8 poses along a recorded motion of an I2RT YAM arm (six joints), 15 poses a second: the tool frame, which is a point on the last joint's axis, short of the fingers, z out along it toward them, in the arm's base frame.
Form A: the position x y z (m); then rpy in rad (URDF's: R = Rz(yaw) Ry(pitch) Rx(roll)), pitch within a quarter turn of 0, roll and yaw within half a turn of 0.
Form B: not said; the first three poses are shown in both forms.
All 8 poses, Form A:
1: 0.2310 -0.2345 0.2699 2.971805 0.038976 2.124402
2: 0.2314 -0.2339 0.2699 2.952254 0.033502 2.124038
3: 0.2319 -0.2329 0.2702 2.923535 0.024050 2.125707
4: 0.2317 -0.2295 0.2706 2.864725 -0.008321 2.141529
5: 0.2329 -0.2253 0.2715 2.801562 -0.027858 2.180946
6: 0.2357 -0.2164 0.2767 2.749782 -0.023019 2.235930
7: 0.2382 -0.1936 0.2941 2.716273 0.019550 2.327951
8: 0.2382 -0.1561 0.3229 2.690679 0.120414 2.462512
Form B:
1: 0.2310 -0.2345 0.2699 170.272 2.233 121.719
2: 0.2314 -0.2339 0.2699 169.152 1.920 121.698
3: 0.2319 -0.2329 0.2702 167.506 1.378 121.794
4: 0.2317 -0.2295 0.2706 164.137 -0.477 122.701
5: 0.2329 -0.2253 0.2715 160.518 -1.596 124.959
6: 0.2357 -0.2164 0.2767 157.551 -1.319 128.109
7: 0.2382 -0.1936 0.2941 155.631 1.120 133.382
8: 0.2382 -0.1561 0.3229 154.165 6.899 141.092
